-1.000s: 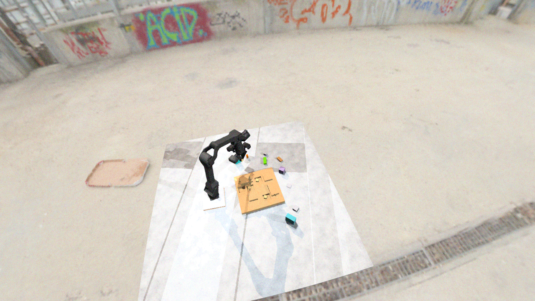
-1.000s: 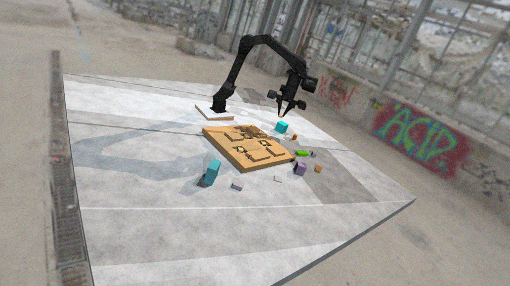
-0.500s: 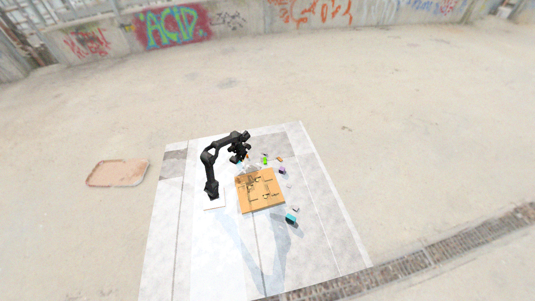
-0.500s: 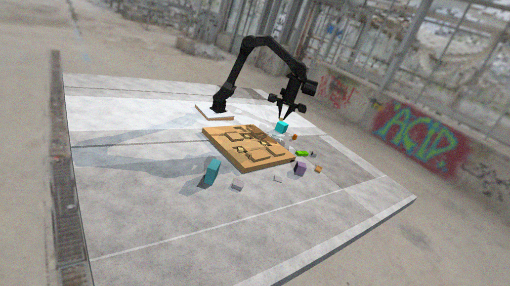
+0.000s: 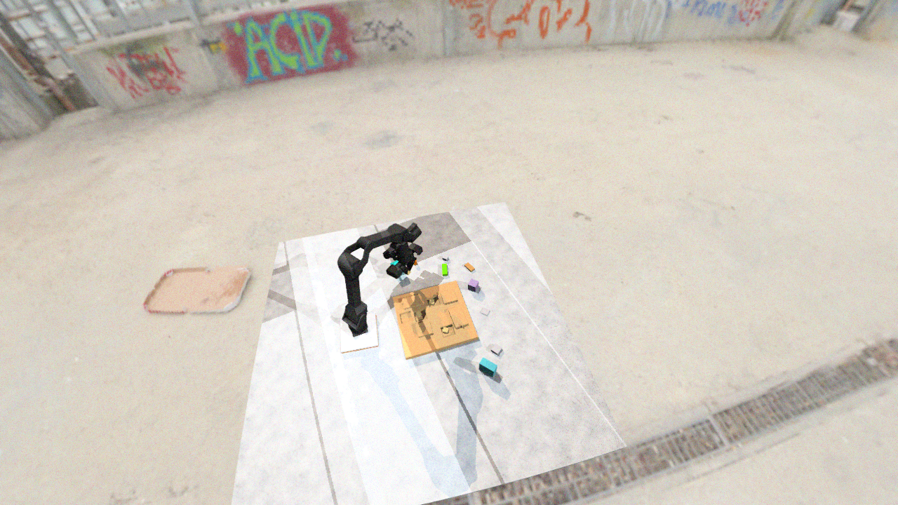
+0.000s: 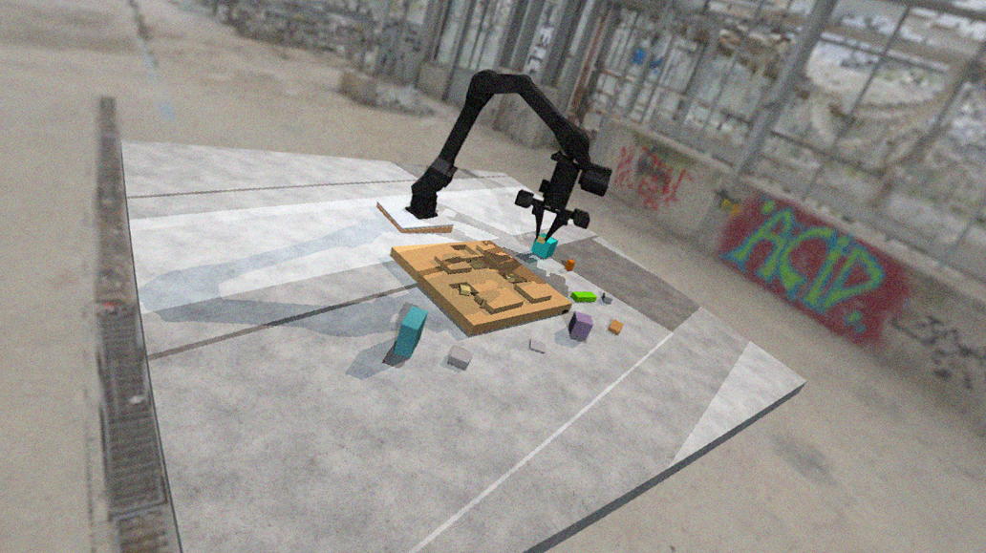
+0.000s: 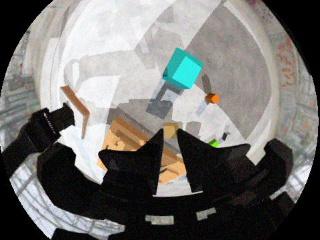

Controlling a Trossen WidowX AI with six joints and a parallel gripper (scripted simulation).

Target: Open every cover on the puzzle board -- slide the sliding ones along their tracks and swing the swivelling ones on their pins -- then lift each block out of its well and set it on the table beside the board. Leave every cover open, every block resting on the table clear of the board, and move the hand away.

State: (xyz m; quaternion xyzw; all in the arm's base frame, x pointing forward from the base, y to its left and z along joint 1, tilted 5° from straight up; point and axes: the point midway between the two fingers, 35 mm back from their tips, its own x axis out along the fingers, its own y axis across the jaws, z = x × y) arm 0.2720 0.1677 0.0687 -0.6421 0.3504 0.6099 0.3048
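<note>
Now: gripper tip 220 mm to the left of the tan puzzle board, 50 mm above it and 40 mm short of it. Round my gripper tip: green block 170 mm ahead, 60 mm below, 10 mm to the right; then cyan cube 90 mm to the left, 50 mm below, 30 mm behind; then small orange block 90 mm to the left, 60 mm below, 60 mm ahead.
</note>
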